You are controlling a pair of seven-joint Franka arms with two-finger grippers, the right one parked.
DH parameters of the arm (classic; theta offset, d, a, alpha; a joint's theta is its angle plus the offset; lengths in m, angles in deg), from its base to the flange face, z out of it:
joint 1: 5.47 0.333 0 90
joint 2: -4.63 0 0 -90
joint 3: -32.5 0.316 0.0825 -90
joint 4: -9.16 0 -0.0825 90
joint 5: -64.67 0.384 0 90
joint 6: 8.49 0 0.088 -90
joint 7: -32.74 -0.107 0 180
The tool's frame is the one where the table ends.
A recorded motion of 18 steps. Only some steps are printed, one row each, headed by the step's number.
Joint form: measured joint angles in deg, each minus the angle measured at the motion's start. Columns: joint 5, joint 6, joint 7, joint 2, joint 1, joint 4, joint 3.
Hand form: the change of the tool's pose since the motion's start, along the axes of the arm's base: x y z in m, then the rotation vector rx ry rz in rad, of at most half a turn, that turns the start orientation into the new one. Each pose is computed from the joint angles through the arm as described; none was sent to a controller.
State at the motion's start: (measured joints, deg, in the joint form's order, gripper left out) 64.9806 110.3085 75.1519 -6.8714 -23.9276 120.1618 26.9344
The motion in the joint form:
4: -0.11 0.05 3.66 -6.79 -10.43 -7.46 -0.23
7: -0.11 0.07 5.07 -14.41 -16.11 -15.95 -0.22
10: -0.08 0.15 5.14 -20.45 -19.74 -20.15 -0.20
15: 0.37 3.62 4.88 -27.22 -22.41 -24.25 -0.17
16: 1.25 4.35 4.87 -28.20 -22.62 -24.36 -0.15
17: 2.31 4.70 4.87 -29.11 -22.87 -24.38 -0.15
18: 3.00 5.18 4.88 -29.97 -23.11 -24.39 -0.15
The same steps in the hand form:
4: -0.0223 -0.1153 -0.0133 -0.0148 -0.0052 -0.1178
7: -0.0286 -0.1875 -0.0320 -0.0328 -0.0111 -0.1866
10: -0.0428 -0.2298 -0.0698 -0.0221 0.0197 -0.2446
15: -0.0498 -0.2650 -0.1149 -0.0333 0.0106 -0.2926
16: -0.0506 -0.2667 -0.1251 -0.0231 0.0055 -0.3045
17: -0.0527 -0.2679 -0.1356 -0.0070 0.0045 -0.3196
18: -0.0549 -0.2694 -0.1455 0.0032 0.0044 -0.3307

